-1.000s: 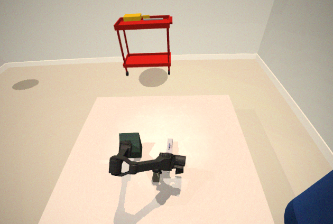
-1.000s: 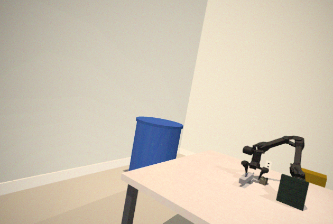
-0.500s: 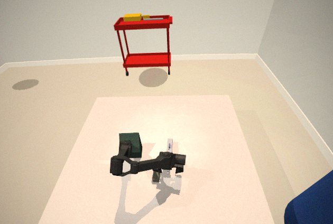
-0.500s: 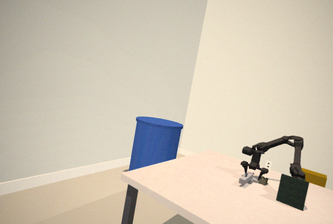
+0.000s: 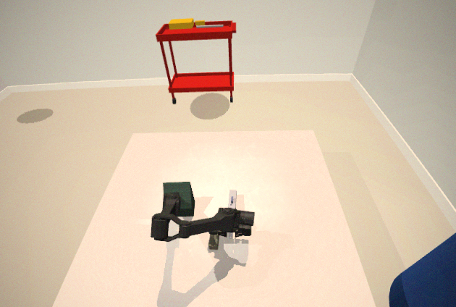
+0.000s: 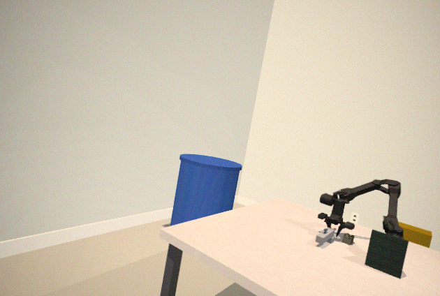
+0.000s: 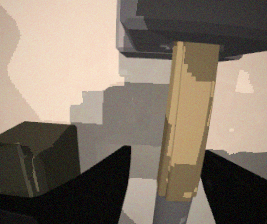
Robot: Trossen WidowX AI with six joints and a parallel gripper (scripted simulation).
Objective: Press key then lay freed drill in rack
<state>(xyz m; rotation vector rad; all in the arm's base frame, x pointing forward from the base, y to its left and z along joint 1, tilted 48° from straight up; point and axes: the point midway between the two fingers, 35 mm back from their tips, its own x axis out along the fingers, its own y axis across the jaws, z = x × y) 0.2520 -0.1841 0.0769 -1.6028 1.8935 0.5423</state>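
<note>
The tan drill lies 4 cm to the left of my gripper tip, 3 cm above it and 1 cm ahead of it. The rest, counted from my gripper tip: dark blue key (16 cm to the left, 4 cm above, 3 cm ahead); then olive rack (8 cm behind, 1 cm to the right); then grey block (14 cm to the left, 2 cm ahead, 2 cm above).
</note>
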